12 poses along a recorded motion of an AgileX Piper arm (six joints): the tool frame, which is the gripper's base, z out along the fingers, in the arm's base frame.
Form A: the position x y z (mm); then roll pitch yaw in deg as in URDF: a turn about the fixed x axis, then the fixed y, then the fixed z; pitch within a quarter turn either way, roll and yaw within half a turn.
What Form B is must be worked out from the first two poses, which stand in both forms.
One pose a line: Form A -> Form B
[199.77 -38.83 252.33 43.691 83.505 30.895] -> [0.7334 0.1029 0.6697 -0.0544 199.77 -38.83 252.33]
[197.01 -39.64 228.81 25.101 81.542 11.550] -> [0.7498 0.0996 0.6508 -0.0668 197.01 -39.64 228.81]
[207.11 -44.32 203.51 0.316 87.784 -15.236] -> [0.7140 0.0939 0.6869 -0.0974 207.11 -44.32 203.51]
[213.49 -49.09 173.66 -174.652 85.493 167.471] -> [0.6702 0.1115 0.7257 -0.1080 213.49 -49.09 173.66]
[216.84 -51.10 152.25 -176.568 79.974 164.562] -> [0.6334 0.1219 0.7563 -0.1090 216.84 -51.10 152.25]
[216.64 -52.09 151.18 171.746 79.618 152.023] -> [0.6330 0.1405 0.7546 -0.1007 216.64 -52.09 151.18]
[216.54 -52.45 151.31 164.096 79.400 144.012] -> [0.6346 0.1513 0.7520 -0.0942 216.54 -52.45 151.31]
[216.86 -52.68 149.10 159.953 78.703 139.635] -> [0.6325 0.1591 0.7528 -0.0891 216.86 -52.68 149.10]
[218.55 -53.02 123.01 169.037 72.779 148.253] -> [0.5891 0.1647 0.7863 -0.0876 218.55 -53.02 123.01]
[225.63 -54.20 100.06 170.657 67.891 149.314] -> [0.5546 0.1749 0.8094 -0.0821 225.63 -54.20 100.06]
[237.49 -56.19 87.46 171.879 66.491 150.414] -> [0.5438 0.1755 0.8165 -0.0824 237.49 -56.19 87.46]
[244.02 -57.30 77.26 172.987 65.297 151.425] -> [0.5345 0.1754 0.8226 -0.0830 244.02 -57.30 77.26]
